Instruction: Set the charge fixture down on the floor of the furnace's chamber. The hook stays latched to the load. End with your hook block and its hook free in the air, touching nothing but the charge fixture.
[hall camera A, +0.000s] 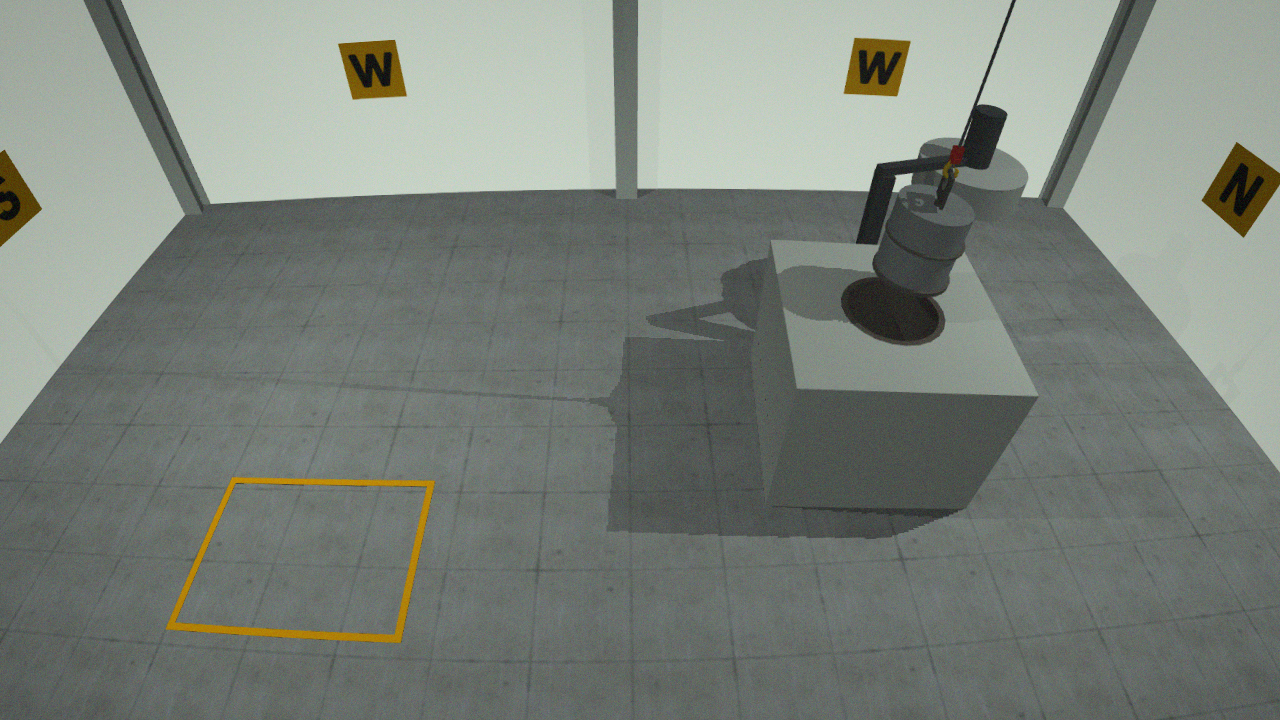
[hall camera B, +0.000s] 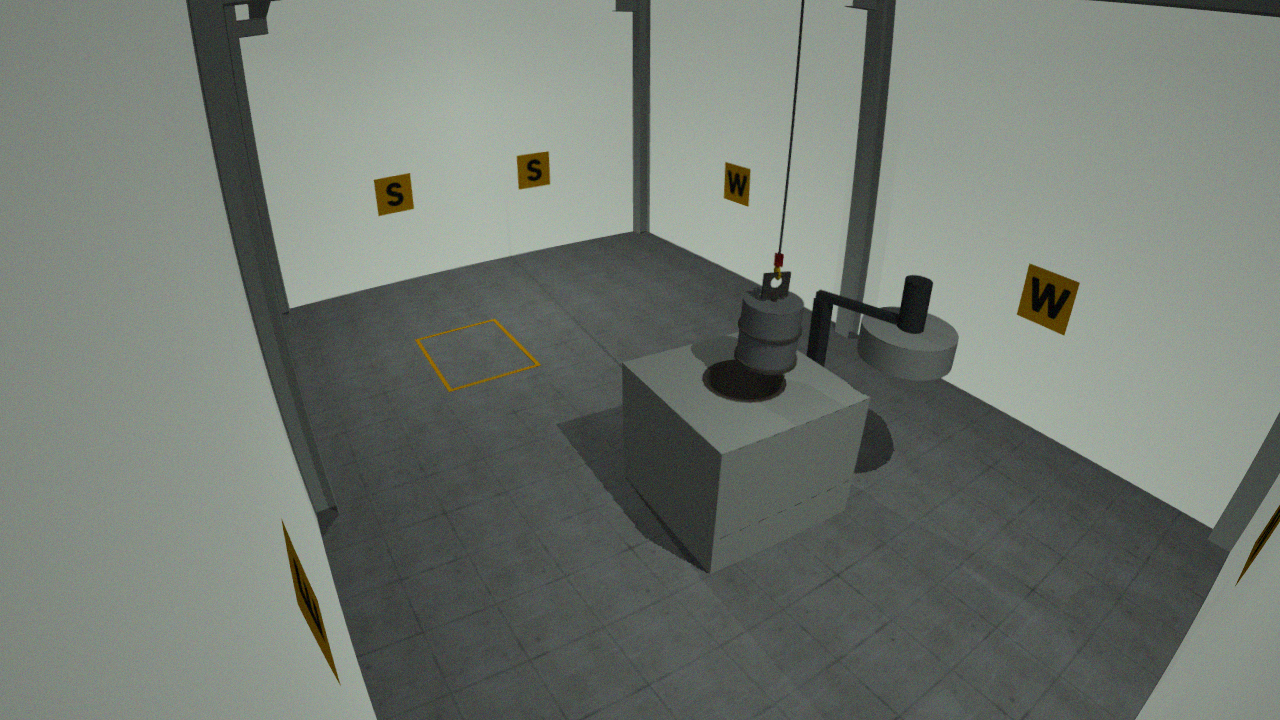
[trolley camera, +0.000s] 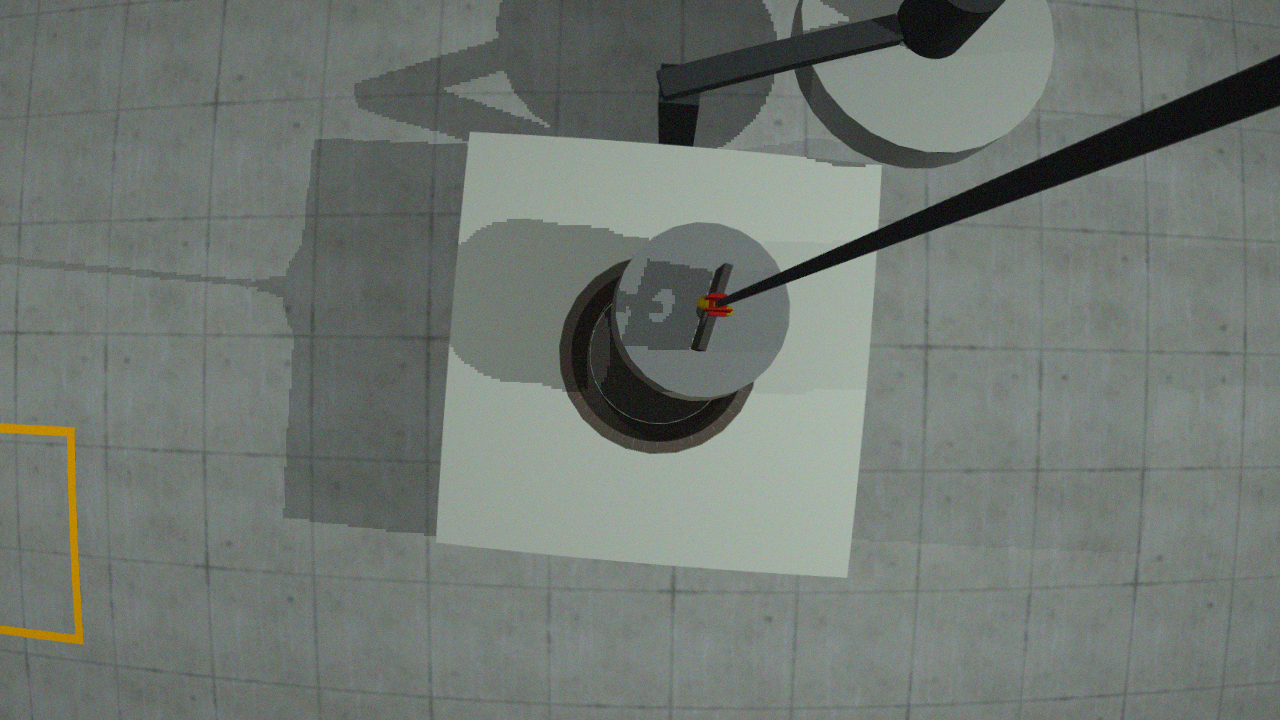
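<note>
The charge fixture (hall camera A: 921, 250) (hall camera B: 768, 344) (trolley camera: 751, 349), a grey banded drum with an upright lifting plate, hangs above the furnace (hall camera A: 859, 447) (hall camera B: 671, 465) (trolley camera: 537, 492), leaning slightly in hall camera B. My hook (hall camera A: 950, 170) (hall camera B: 777, 271) (trolley camera: 713, 305) is shut on its lifting plate, under a small red block. The drum is outside the chamber, higher than the furnace top. In the trolley camera it overlaps the upper right part of the chamber's round mouth (trolley camera: 657, 445); the lower left part shows. Part of the chamber floor is hidden by the drum.
A dark bent arm (hall camera A: 875, 205) (hall camera B: 819, 331) (trolley camera: 778, 62) stands behind the furnace and carries a thick pale disc (hall camera A: 1006, 170) (hall camera B: 908, 353) (trolley camera: 984, 98) beside it, with a dark cylinder on top. A yellow rectangle (hall camera A: 331, 482) (hall camera B: 433, 365) (trolley camera: 75, 537) is marked on the floor.
</note>
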